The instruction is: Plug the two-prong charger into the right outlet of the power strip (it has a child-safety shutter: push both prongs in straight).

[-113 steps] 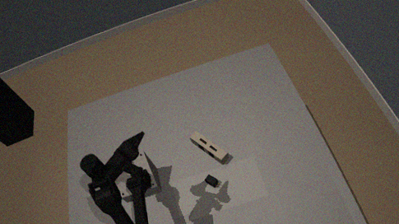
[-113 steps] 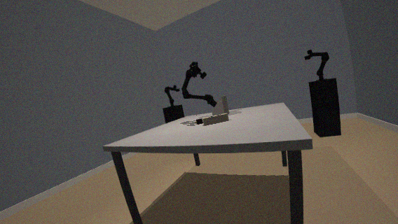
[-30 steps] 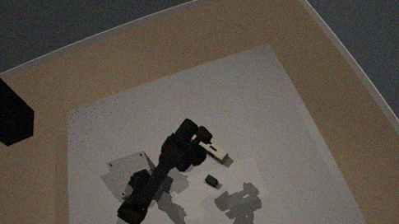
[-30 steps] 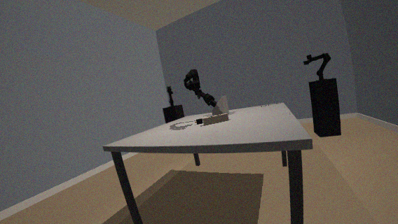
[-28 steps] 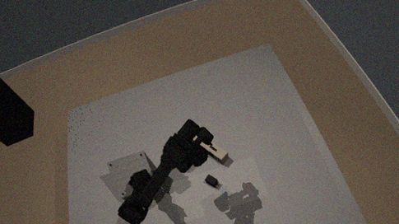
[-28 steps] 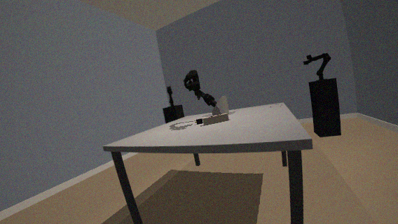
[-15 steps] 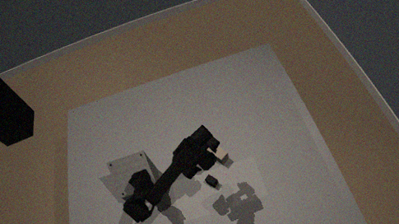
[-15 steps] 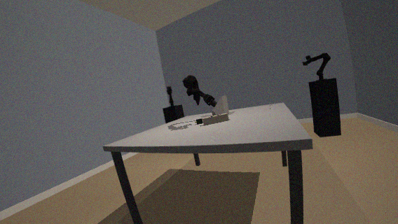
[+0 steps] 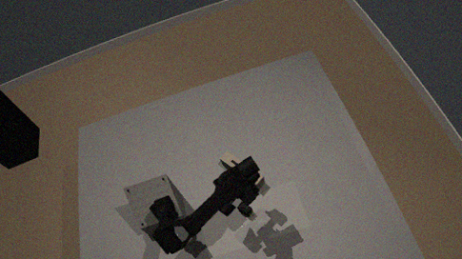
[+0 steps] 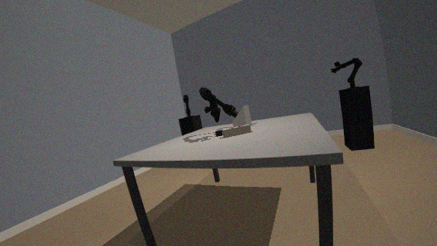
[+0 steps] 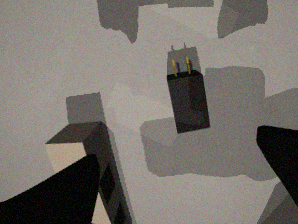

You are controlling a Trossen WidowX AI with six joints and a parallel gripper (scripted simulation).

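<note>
The two-prong charger is 9 cm below my gripper tip and 2 cm to the right of it.
</note>
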